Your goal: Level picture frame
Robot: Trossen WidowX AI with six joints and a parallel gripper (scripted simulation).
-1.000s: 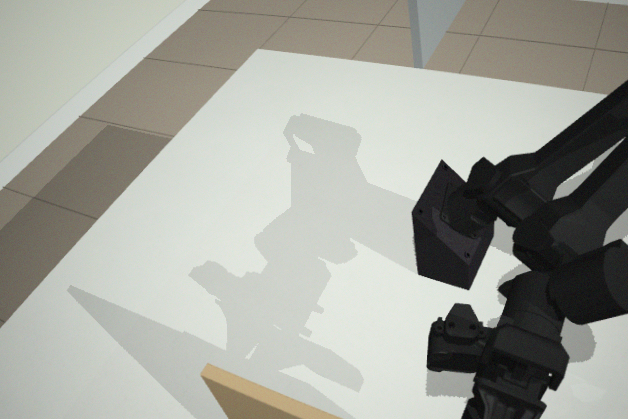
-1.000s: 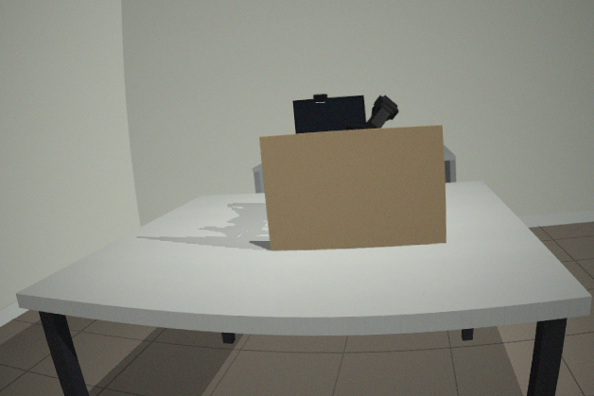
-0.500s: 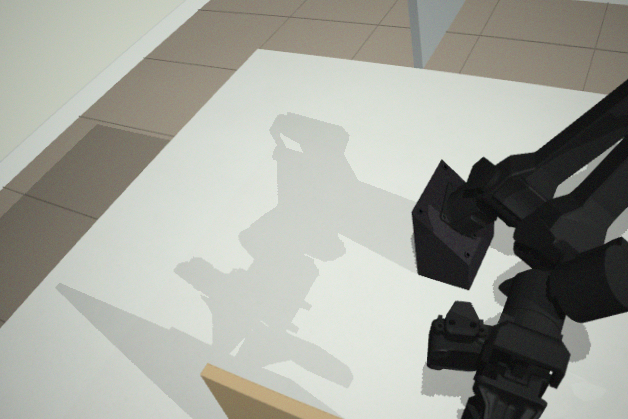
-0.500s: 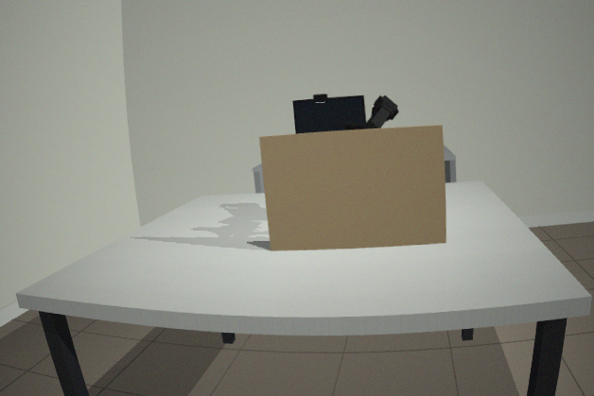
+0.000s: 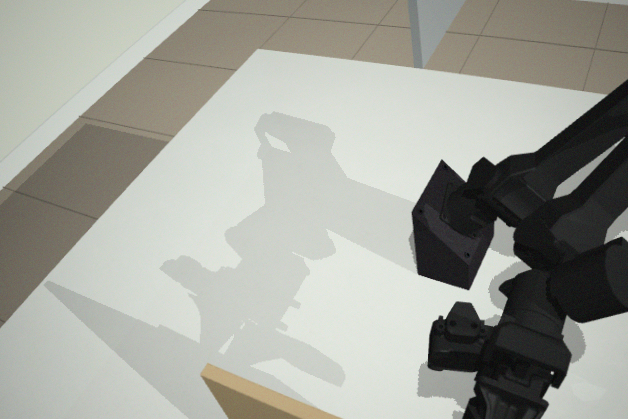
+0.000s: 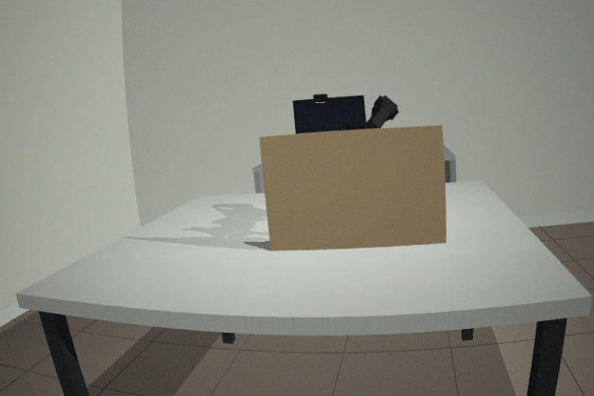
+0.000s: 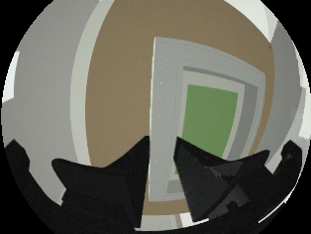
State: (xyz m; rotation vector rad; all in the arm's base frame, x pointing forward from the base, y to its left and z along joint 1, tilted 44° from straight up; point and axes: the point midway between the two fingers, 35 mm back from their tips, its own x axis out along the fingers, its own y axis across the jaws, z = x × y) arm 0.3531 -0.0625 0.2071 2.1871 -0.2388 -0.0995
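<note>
Now: gripper tip 5 cm above the picture frame and 1 cm to the left of it. Also, from my gripper tip: tan wall board 7 cm below, 2 cm ahead, 1 cm to the left.
</note>
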